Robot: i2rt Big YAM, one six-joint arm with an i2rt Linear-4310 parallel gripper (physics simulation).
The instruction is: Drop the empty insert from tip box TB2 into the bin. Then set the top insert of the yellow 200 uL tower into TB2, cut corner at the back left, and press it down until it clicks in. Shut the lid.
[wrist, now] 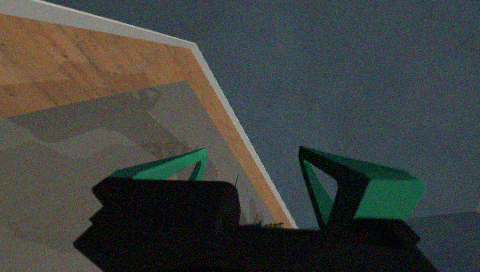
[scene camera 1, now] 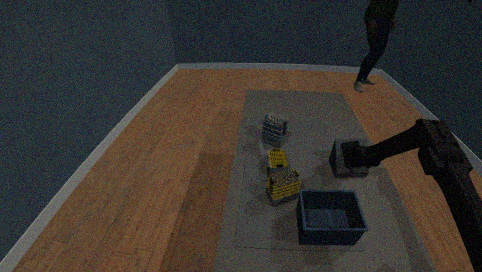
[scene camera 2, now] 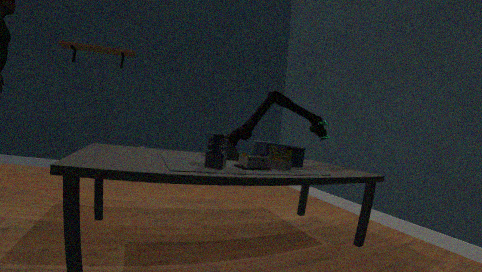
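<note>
Tip box TB2 [scene camera 1: 278, 159] [scene camera 2: 254, 161] sits on the table with a yellow insert in it; its lid is too faint to judge. The yellow tower [scene camera 1: 284, 186] [scene camera 2: 280, 158] stands close beside it, a stack of yellow inserts on a grey base. The dark blue bin [scene camera 1: 331, 237] [scene camera 2: 298, 157] stands beside the yellow tower; its inside shows no insert in scene camera 1. My gripper [scene camera 2: 327, 130] [wrist: 250, 152] is open and empty, with green fingers wide apart, high above the table and off to the bin's side. It does not show in scene camera 1.
A blue-grey tower [scene camera 1: 274, 131] [scene camera 2: 216, 152] stands on TB2's other side. The arm's base [scene camera 1: 349, 159] is on the table, and the arm [scene camera 1: 436, 150] [scene camera 2: 260, 116] reaches up from it. A person [scene camera 1: 377, 35] stands on the floor beyond the table.
</note>
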